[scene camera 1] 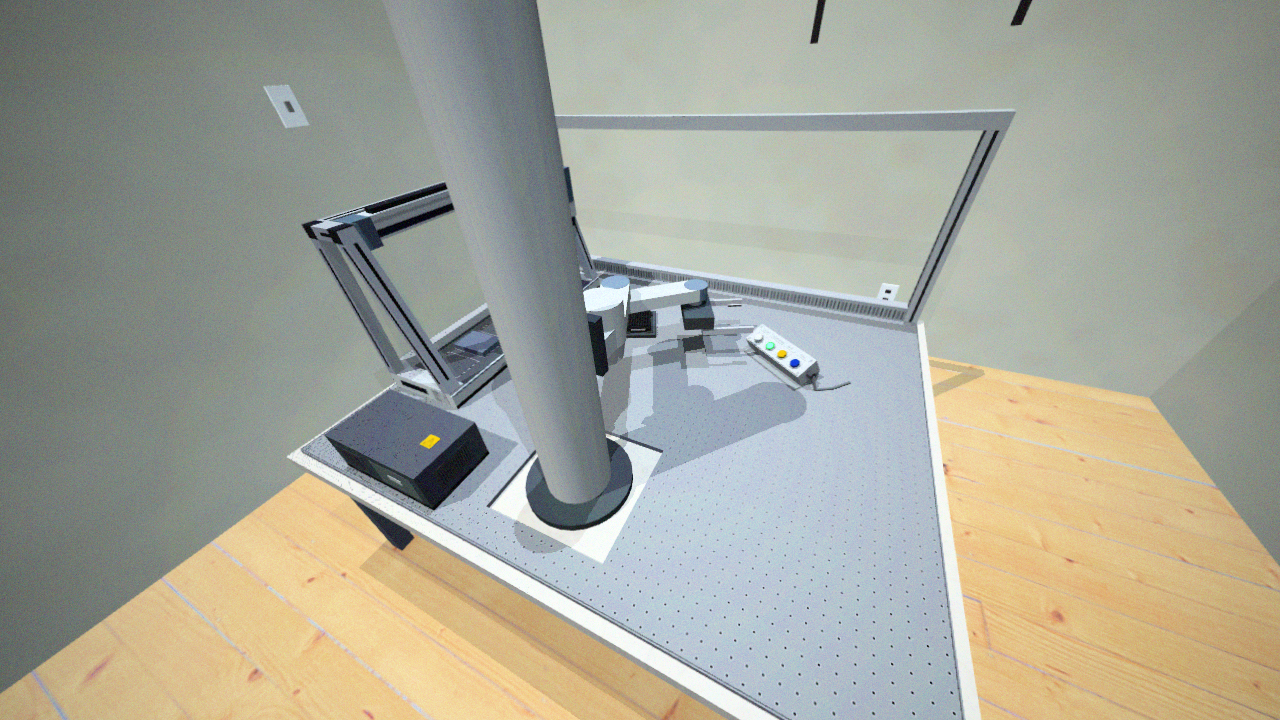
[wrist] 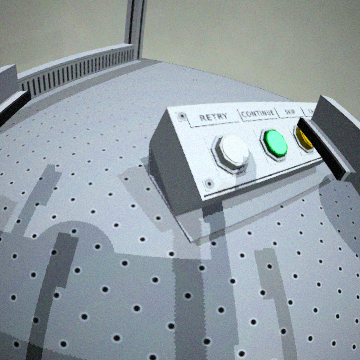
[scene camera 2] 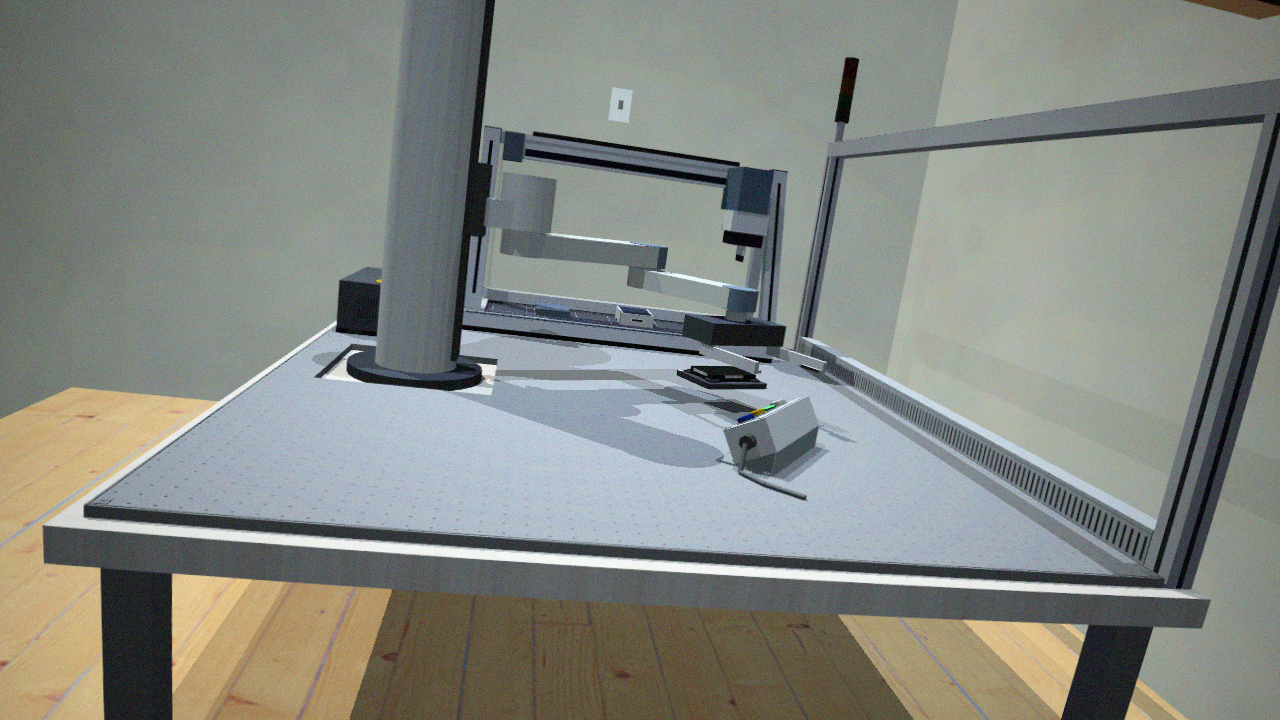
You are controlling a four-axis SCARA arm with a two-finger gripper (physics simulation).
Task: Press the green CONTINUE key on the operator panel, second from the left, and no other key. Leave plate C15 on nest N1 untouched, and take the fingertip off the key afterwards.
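Frame: origin at the arm's base, x back, y right, z up, level; millimetres.
Seen in the pictures: gripper, fingertip midpoint: [scene camera 1: 747, 314] [wrist: 165, 81] [scene camera 2: 792, 367]; arm's base at its link origin: [scene camera 1: 580, 480] [scene camera 2: 415, 373].
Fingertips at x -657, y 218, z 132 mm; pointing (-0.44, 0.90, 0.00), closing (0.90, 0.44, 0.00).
Offsets run from my fingertips to a thing's top centre. "spot": to the spot under its first point.
The white operator panel {dx +59, dy +125, dz -35 mm} [scene camera 1: 808, 370] [scene camera 2: 780, 440] [wrist: 192, 145] has a slanted face. Its CONTINUE key {dx +60, dy +92, dz -47 mm} [scene camera 1: 769, 345] [wrist: 275, 143] is bright green, between the white RETRY key {dx +32, dy +51, dz -44 mm} [scene camera 1: 759, 337] [wrist: 235, 151] and the yellow key {dx +91, dy +131, dz -44 mm} [scene camera 1: 782, 353] [wrist: 304, 137]. The blue key {dx +121, dy +172, dz -44 mm} [scene camera 1: 794, 362] is at the cable end. My gripper [scene camera 1: 746, 316] [scene camera 2: 792, 366] [wrist: 165, 81] is open and empty, raised near the RETRY end. In the wrist view its right finger partly covers the yellow key; the green key is uncovered. A dark plate-like block {dx +15, dy -376, dz -93 mm} [scene camera 1: 640, 322] [scene camera 2: 723, 373] sits on a dark base; its label is unreadable.
The thick grey column [scene camera 1: 537, 268] [scene camera 2: 420, 197] carries the arm. A gantry frame [scene camera 2: 635, 156] stands behind. A black box {spot: dx +796, dy -586, dz -4 mm} [scene camera 1: 402, 438] sits at the table's left. A panel cable [scene camera 1: 832, 386] [scene camera 2: 774, 486] lies on the table. A slotted duct [scene camera 2: 984, 429] [wrist: 80, 67] runs along one edge.
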